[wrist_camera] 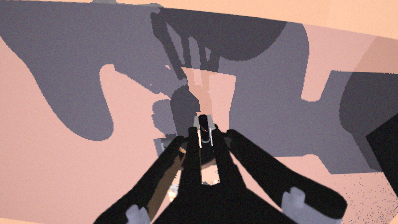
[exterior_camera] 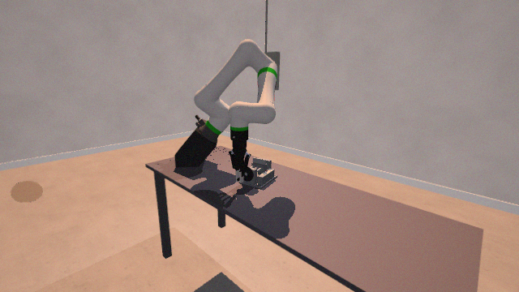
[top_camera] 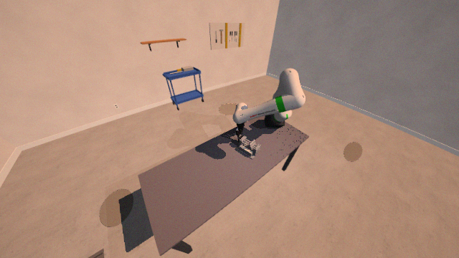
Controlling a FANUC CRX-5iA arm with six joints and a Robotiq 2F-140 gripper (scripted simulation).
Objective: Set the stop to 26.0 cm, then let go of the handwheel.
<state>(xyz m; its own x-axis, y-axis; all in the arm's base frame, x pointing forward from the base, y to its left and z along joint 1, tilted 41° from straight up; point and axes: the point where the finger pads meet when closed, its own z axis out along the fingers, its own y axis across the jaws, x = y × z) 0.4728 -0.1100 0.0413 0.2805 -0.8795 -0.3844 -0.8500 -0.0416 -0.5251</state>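
The grey stop fixture lies 170 mm to the left of my hand, 20 mm behind it and 20 mm above it. The rest, counted from my hand: handwheel (20 mm to the left, 10 mm below).
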